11 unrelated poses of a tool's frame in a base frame.
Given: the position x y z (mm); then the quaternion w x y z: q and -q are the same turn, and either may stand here.
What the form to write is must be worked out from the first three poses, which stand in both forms.
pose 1, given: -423.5 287.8 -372.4 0.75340 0.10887 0.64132 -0.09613
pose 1, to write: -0.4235 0.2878 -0.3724 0.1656 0.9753 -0.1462 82.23
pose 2, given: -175.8 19.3 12.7 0.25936 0.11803 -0.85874 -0.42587
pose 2, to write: -0.1758 0.0193 0.0127 0.1222 -0.8892 -0.4410 149.94
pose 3, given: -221.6 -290.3 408.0 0.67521 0.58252 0.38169 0.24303
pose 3, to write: -0.2216 -0.2903 0.4080 0.7897 0.5175 0.3295 95.06
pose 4, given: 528.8 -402.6 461.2 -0.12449 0.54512 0.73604 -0.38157
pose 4, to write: 0.5288 -0.4026 0.4612 -0.5494 -0.7418 0.3846 165.70
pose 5, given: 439.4 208.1 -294.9 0.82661 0.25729 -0.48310 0.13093
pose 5, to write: 0.4394 0.2081 -0.2949 0.4572 -0.8584 0.2326 68.50
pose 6, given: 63.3 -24.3 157.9 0.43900 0.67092 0.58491 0.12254
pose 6, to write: 0.0633 -0.0243 0.1579 0.7467 0.6510 0.1364 127.92
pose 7, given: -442.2 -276.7 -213.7 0.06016 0.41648 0.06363 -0.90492
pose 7, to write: -0.4422 -0.2767 -0.2137 0.4172 0.0637 -0.9066 173.10
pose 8, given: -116.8 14.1 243.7 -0.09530 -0.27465 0.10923 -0.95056
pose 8, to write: -0.1168 0.0141 0.2437 0.2759 -0.1097 0.9549 169.06
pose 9, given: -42.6 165.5 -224.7 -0.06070 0.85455 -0.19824 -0.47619
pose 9, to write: -0.0426 0.1655 -0.2247 -0.8561 0.1986 0.4771 173.04
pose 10, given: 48.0 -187.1 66.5 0.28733 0.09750 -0.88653 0.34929
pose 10, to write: 0.0480 -0.1871 0.0665 0.1018 -0.9256 0.3647 146.60
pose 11, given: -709.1 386.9 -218.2 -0.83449 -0.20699 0.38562 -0.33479
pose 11, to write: -0.7091 0.3869 -0.2182 0.3756 -0.6998 0.6076 66.87
